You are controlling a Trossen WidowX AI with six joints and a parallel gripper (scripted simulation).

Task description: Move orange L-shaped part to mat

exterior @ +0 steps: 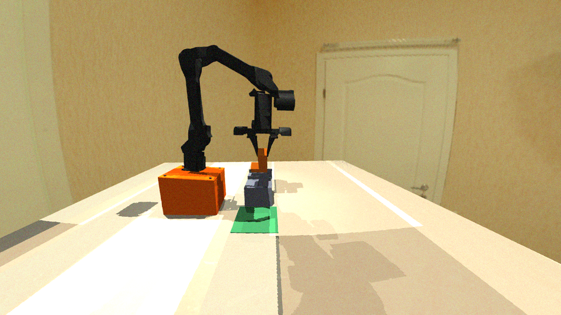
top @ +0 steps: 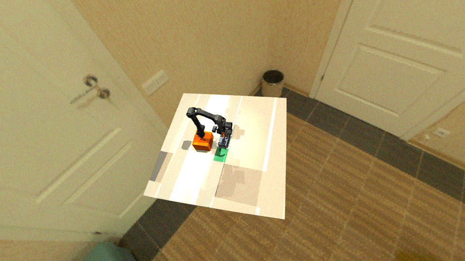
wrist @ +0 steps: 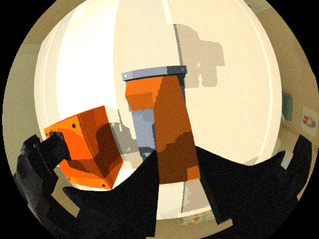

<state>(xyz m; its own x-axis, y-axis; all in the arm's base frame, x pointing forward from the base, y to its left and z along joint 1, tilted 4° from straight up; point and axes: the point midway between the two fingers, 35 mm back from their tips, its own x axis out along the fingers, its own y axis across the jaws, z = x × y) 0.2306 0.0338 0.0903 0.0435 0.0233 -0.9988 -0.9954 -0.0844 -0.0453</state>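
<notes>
Right now my gripper tip is 140 mm to the left of the green mat and 170 mm above it. The rest, counted from my gripper tip: orange L-shaped part 20 mm behind, 30 mm to the left, 30 mm below.
</notes>
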